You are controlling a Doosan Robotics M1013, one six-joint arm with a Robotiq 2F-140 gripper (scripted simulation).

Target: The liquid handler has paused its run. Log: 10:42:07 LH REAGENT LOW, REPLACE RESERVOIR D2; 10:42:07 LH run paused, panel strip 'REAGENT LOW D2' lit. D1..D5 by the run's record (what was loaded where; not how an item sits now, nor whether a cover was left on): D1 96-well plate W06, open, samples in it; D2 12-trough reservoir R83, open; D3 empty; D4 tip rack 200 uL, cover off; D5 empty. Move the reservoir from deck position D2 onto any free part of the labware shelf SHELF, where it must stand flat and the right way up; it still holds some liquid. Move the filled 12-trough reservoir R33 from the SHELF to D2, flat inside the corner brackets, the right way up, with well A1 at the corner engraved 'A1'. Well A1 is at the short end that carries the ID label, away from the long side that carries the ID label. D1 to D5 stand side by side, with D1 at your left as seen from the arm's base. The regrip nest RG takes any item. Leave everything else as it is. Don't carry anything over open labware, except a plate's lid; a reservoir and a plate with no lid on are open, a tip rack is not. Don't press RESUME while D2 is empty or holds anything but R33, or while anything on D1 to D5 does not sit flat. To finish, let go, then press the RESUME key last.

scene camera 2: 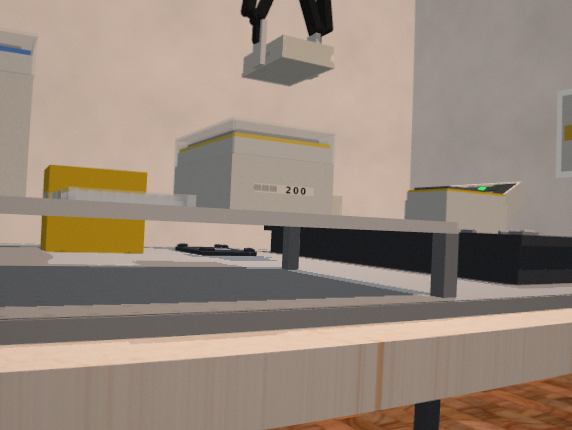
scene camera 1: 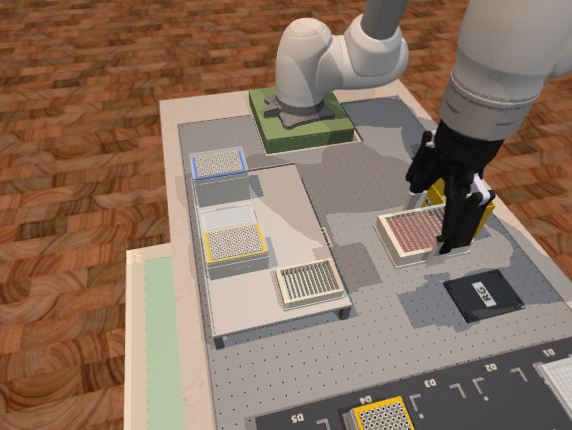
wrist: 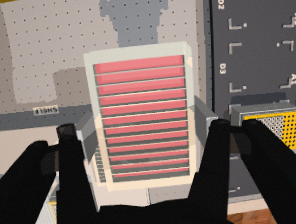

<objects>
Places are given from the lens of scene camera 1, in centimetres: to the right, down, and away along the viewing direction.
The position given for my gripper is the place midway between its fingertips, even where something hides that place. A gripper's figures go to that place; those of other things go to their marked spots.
my gripper [scene camera 1: 420,239]: 22, 4, 63
clear-lidded plate [scene camera 1: 227,215]: -14, 0, 94
clear cover [scene camera 1: 224,245]: -13, 6, 81
The marked spots on the clear cover and the clear-lidded plate are 15 cm apart.
</objects>
